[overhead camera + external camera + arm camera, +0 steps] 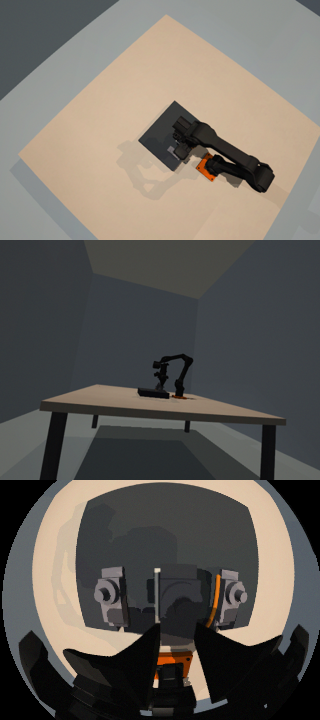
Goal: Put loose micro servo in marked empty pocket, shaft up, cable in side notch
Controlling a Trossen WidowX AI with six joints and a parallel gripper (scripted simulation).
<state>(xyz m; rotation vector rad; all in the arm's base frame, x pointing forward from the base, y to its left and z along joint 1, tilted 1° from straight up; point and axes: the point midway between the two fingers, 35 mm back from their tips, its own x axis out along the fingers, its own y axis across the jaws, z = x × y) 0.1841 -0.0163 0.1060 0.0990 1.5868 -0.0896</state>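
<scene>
The deck is 120 mm ahead of my gripper tip, 70 mm below it and 20 mm to the right of it.
</scene>
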